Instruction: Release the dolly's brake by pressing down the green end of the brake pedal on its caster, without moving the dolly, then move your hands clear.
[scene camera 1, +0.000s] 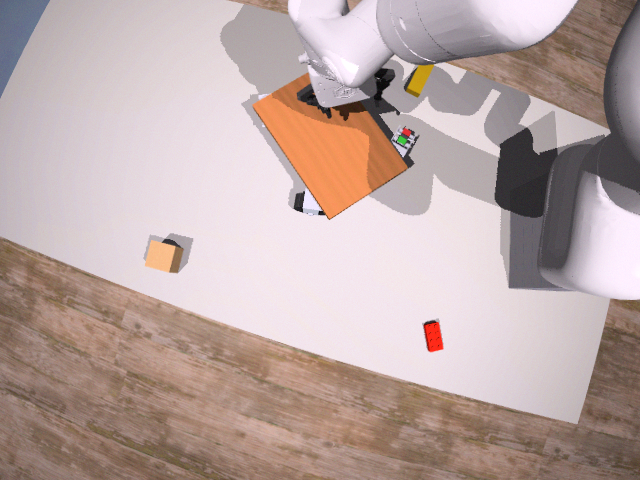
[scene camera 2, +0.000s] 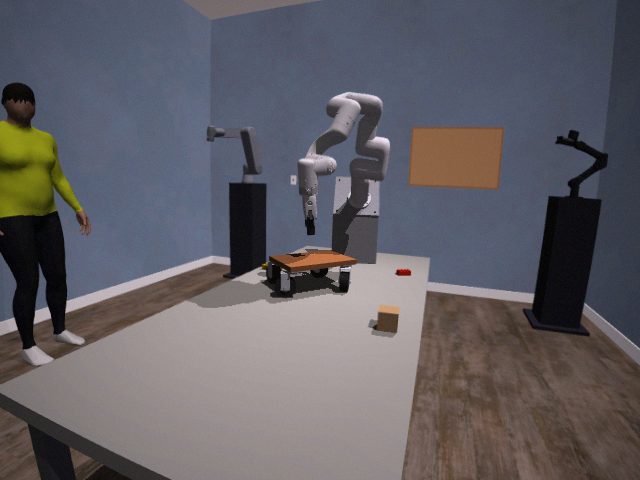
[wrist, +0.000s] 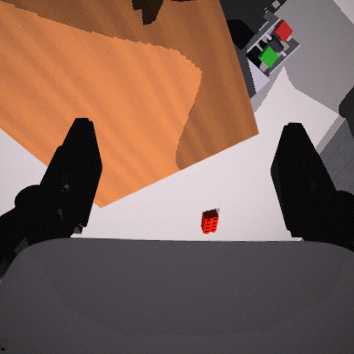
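Observation:
The dolly has an orange wooden deck (scene camera 1: 330, 155) (scene camera 2: 315, 259) (wrist: 125, 110) and stands upright on casters. The brake pedal sits on a caster at the deck's right edge in scene camera 1. Its green end (scene camera 1: 402, 140) (wrist: 269, 56) and red end (scene camera 1: 406, 132) (wrist: 283, 31) both face the cameras above; whether either is pressed cannot be told. My gripper (scene camera 1: 362, 111) (scene camera 2: 310, 230) (wrist: 187, 143) is open and empty, well above the deck. In the wrist view the pedal lies at the upper right, beyond the right fingertip. Scene camera 2 does not show the pedal.
A yellow block (scene camera 1: 419, 81) (scene camera 2: 264, 266) lies near the pedal caster. A red brick (scene camera 1: 433, 335) (scene camera 2: 403, 272) (wrist: 210, 221) and a tan block (scene camera 1: 162, 255) (scene camera 2: 387, 318) lie apart from the dolly. The arm's grey pedestal (scene camera 1: 527, 263) (scene camera 2: 355, 242) stands at the table's end.

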